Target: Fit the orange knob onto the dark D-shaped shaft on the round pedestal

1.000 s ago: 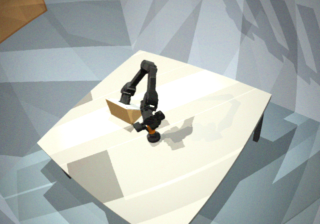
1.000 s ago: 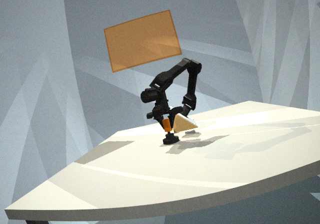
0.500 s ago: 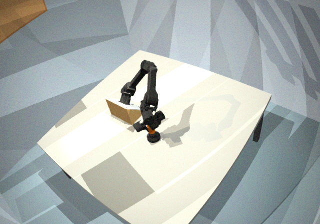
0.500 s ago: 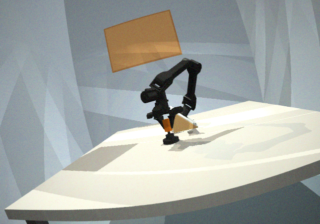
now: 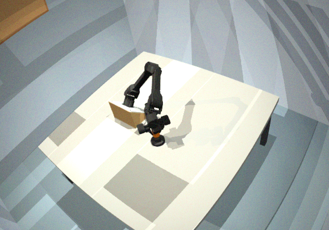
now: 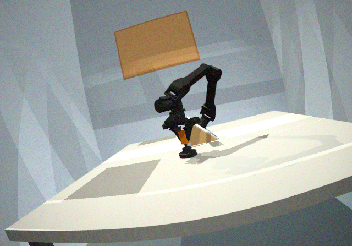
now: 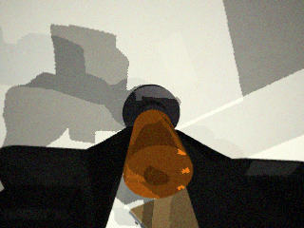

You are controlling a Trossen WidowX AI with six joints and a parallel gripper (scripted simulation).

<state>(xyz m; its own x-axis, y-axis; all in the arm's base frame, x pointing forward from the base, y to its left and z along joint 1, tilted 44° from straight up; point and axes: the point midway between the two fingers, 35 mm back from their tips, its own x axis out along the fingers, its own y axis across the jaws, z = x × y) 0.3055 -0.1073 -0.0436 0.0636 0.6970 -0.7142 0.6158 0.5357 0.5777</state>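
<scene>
Right now the orange knob is 20 mm above my gripper tip. The rest, counted from my gripper tip: round dark pedestal 40 mm below.
</scene>
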